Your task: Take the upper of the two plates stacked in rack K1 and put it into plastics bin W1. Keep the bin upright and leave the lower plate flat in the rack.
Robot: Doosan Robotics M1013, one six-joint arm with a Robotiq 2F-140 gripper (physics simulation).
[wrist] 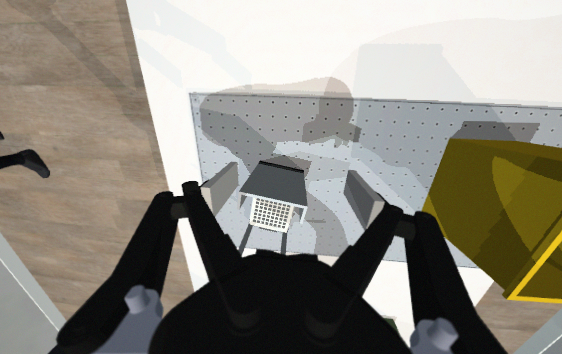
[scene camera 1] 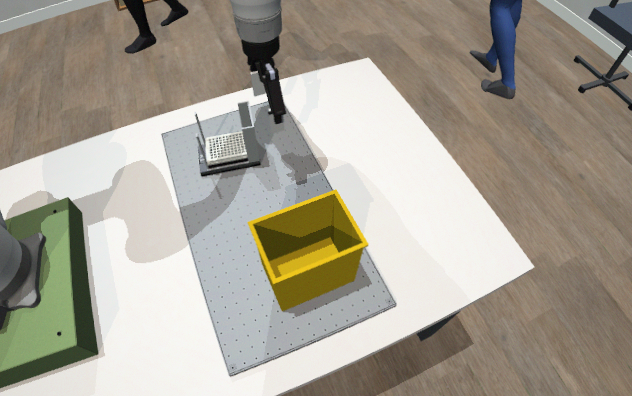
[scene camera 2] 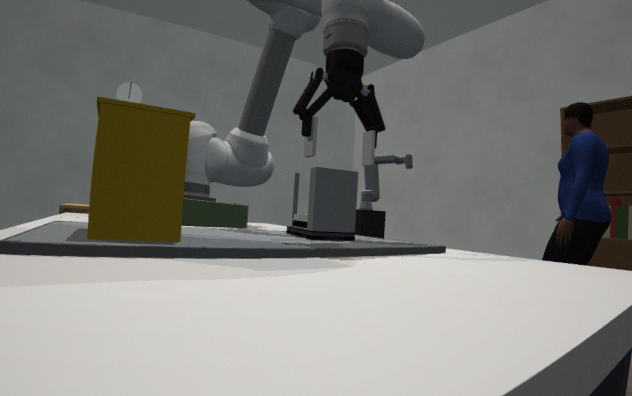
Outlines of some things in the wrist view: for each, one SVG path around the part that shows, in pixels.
My gripper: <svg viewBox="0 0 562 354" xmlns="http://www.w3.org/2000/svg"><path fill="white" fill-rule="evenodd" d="M56 338L57 345L65 354L508 354L477 314L436 218L430 213L416 211L414 216L403 213L404 211L400 207L390 205L379 193L374 191L355 170L348 170L343 194L363 227L364 233L353 246L349 245L332 266L318 260L318 255L315 254L284 255L272 250L256 249L255 254L242 257L230 236L224 234L215 218L239 185L237 162L230 162L215 176L201 184L201 186L199 186L197 181L182 183L183 196L174 196L171 191L163 191L156 194L112 275L63 325ZM394 236L404 238L414 323L414 331L409 339L410 347L400 334L363 298L389 246L391 246ZM188 218L209 282L177 304L162 318L163 306L160 298L179 219Z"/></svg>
A yellow bin W1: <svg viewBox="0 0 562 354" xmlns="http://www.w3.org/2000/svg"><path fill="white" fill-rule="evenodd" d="M449 138L421 211L433 215L439 224L443 236L505 290L502 294L505 299L562 303L562 148L520 141Z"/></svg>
A white plate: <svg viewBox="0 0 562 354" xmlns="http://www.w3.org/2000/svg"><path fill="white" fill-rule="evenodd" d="M253 197L249 223L254 226L287 233L294 206Z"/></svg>
